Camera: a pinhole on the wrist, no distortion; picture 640 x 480 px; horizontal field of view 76.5 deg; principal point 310.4 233.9 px. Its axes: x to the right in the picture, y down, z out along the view. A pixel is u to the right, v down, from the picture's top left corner.
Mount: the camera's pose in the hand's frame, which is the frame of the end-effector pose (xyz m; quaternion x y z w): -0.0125 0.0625 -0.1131 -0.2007 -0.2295 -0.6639 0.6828
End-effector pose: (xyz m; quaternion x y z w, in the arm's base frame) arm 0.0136 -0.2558 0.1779 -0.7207 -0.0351 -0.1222 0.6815
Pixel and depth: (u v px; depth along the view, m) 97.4 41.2 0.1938
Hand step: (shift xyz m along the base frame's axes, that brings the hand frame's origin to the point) -0.0581 -0.0211 -0.2724
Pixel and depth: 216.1 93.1 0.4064
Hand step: -0.0674 0.1520 -0.4050
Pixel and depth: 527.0 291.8 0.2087
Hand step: 0.0446 0.1137 -0.0943
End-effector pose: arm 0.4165 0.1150 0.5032 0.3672 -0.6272 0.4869 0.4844
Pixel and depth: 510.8 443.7 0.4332
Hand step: -0.2807 -0.3181 0.1283
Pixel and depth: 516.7 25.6 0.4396
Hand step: -0.1431 -0.3256 -0.2997
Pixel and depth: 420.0 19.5 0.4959
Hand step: -0.2279 -0.2924 -0.3645
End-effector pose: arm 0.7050 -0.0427 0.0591 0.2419 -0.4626 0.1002 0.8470
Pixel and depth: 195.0 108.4 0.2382
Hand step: -0.1825 0.2037 0.0164
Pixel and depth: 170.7 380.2 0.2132
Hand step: -0.0833 0.2014 0.1324
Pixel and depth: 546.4 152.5 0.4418
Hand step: -0.3957 -0.0998 0.1137
